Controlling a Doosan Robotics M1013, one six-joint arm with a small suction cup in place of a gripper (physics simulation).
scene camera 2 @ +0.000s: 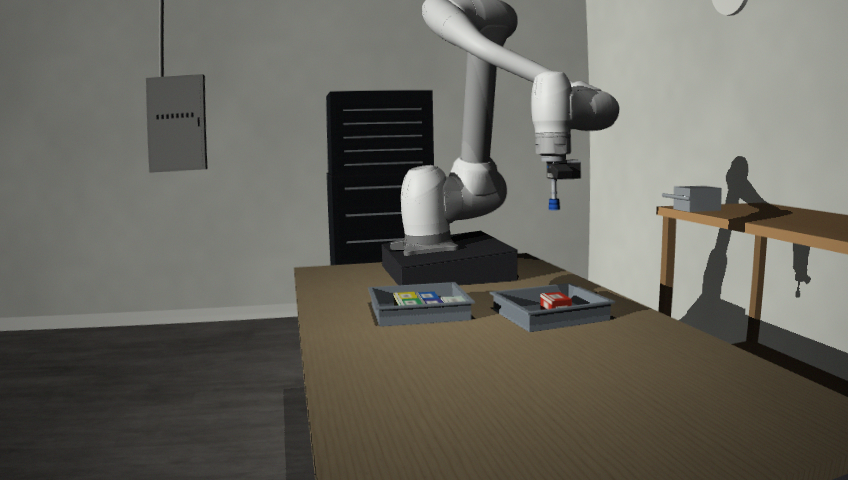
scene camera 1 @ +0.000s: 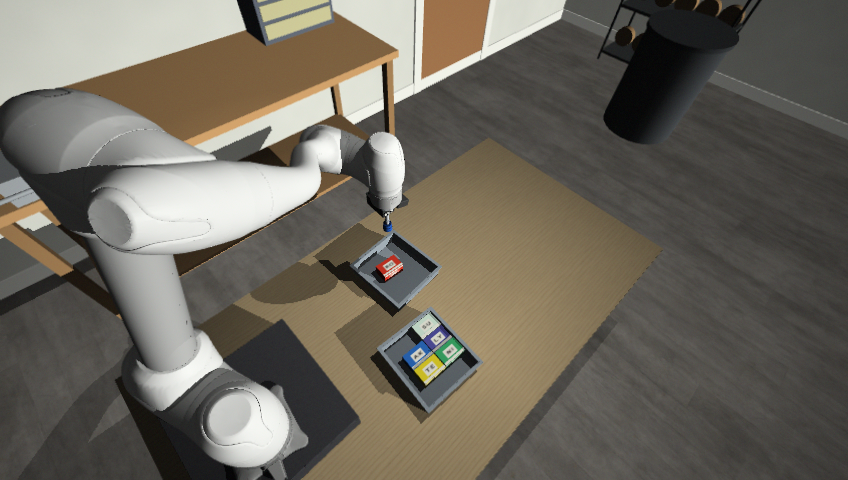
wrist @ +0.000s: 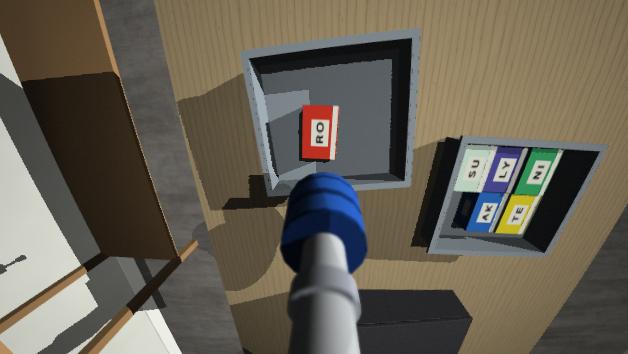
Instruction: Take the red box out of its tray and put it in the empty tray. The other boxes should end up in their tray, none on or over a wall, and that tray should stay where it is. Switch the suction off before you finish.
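Frame: origin at the arm's base, x ahead, y left, z up, level; centimetres.
Seen in the pictures: hand, tool point: (scene camera 2: 554, 209) (scene camera 1: 387, 228) (wrist: 323, 204); arm's base, link origin: (scene camera 2: 428, 247).
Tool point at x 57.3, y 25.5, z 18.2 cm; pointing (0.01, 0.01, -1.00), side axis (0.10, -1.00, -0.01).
Pixels of each thing's top centre, then the offset from my tool point to it. Level surfaces: height alone.
- red box, top centre: (wrist: 319, 133) (scene camera 2: 556, 296) (scene camera 1: 389, 265) dx +0.3, dy +0.7, dz -22.5 cm
- pale green SU box, top centre: (wrist: 474, 169) (scene camera 2: 454, 300) (scene camera 1: 426, 325) dx -2.8, dy -25.4, dz -22.8 cm
- purple LY box, top centre: (wrist: 504, 170) (scene camera 2: 432, 302) (scene camera 1: 438, 338) dx -2.5, dy -31.1, dz -23.1 cm
- green NI box, top centre: (scene camera 2: 410, 302) (wrist: 538, 172) (scene camera 1: 450, 350) dx -2.1, dy -36.7, dz -22.7 cm
- blue AK box, top centre: (wrist: 487, 212) (scene camera 2: 426, 295) (scene camera 1: 418, 354) dx -10.9, dy -31.6, dz -23.3 cm
- yellow TE box, top centre: (scene camera 2: 405, 295) (wrist: 517, 215) (scene camera 1: 430, 368) dx -10.5, dy -37.2, dz -23.0 cm
- wooden table, surface height: dz -27.1 cm
The red box (scene camera 1: 389, 267) (scene camera 2: 555, 300) (wrist: 320, 132) lies flat inside its tray (scene camera 1: 410, 279) (scene camera 2: 571, 318) (wrist: 365, 110), clear of the walls. My suction cup (scene camera 1: 387, 227) (scene camera 2: 554, 204) (wrist: 324, 181) is open, carries nothing and hangs well above that tray, apart from the red box. The other tray (scene camera 1: 440, 386) (scene camera 2: 423, 315) holds the pale green SU box (scene camera 1: 426, 326) (wrist: 470, 172), purple LY box (scene camera 1: 437, 337) (wrist: 505, 170), green NI box (scene camera 1: 450, 350) (wrist: 537, 172), blue AK box (scene camera 1: 417, 354) (wrist: 485, 212) and yellow TE box (scene camera 1: 428, 369) (wrist: 516, 215). They lie inside its walls.
The two trays stand apart on the wooden table (scene camera 1: 535, 237) (scene camera 2: 476, 386). The arm's dark base block (scene camera 1: 315, 392) (scene camera 2: 464, 264) stands near them. A workbench (scene camera 1: 285, 65) (scene camera 2: 827, 223) stands beside the table. A black bin (scene camera 1: 666, 83) shows farther off in scene camera 1.
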